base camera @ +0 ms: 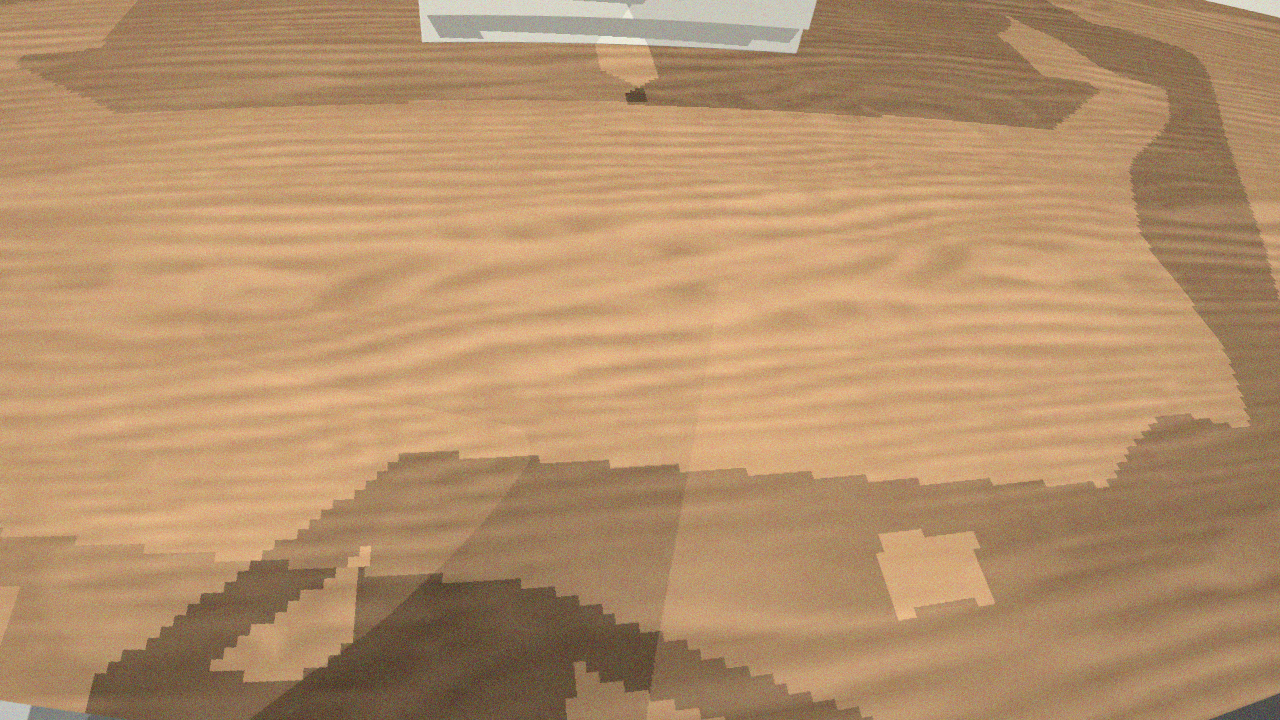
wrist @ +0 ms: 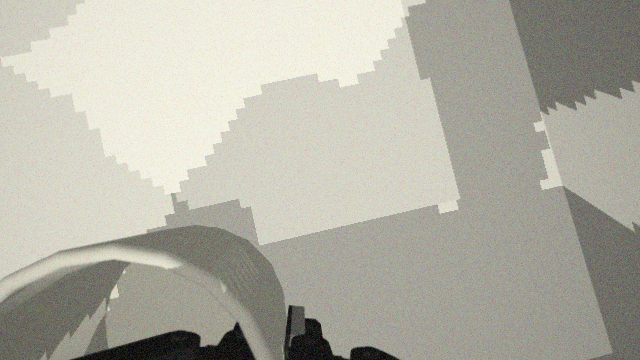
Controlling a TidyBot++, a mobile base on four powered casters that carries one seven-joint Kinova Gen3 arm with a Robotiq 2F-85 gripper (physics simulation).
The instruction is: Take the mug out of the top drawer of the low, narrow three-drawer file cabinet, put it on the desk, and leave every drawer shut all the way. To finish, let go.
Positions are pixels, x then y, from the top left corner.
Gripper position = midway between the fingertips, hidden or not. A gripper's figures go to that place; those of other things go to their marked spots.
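Labels:
My gripper (wrist: 279,327): 0.18 m from the lens. White mug (wrist: 200,279): 0.1 m from the lens. Drawer (wrist: 413,179): 0.19 m from the lens. The white mug and the drawer: marked spots 0.12 m apart. The white mug is nearer to the lens than the drawer.

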